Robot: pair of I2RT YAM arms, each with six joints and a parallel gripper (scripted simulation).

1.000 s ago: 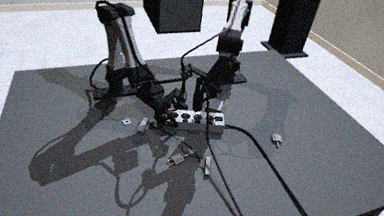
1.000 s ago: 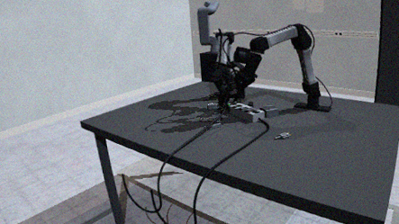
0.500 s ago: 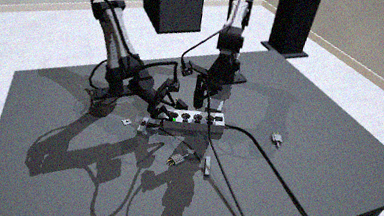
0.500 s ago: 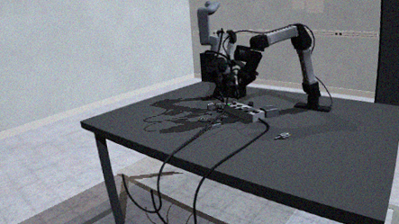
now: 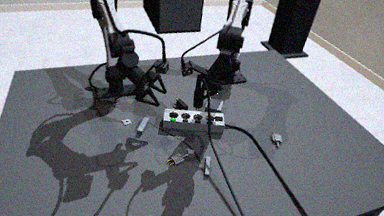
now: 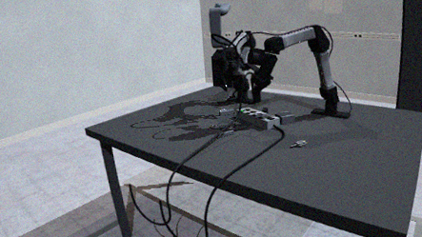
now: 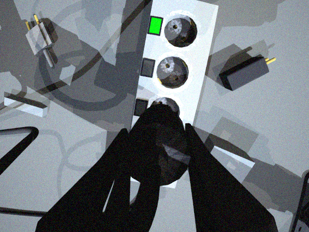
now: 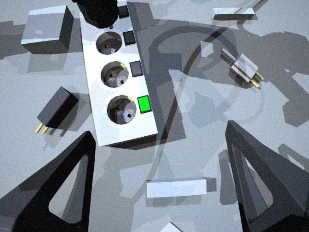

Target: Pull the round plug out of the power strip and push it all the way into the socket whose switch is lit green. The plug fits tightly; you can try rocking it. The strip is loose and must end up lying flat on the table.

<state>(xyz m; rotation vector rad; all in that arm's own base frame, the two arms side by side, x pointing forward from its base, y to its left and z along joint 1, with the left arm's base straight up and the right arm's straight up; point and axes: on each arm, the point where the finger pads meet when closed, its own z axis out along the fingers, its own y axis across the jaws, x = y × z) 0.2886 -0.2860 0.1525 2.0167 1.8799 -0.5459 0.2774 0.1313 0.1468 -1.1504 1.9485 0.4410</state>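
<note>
The black round plug lies 14 cm to the left of my right hand, 2 cm ahead of it and 1 cm below it. From my right hand the other things lie so: thin bar (24 cm ahead, 14 cm below, 11 cm to the left); then pale box (26 cm to the left, 13 cm below, 5 cm behind); then holed plate (15 cm below, 13 cm to the right, 5 cm behind).
</note>
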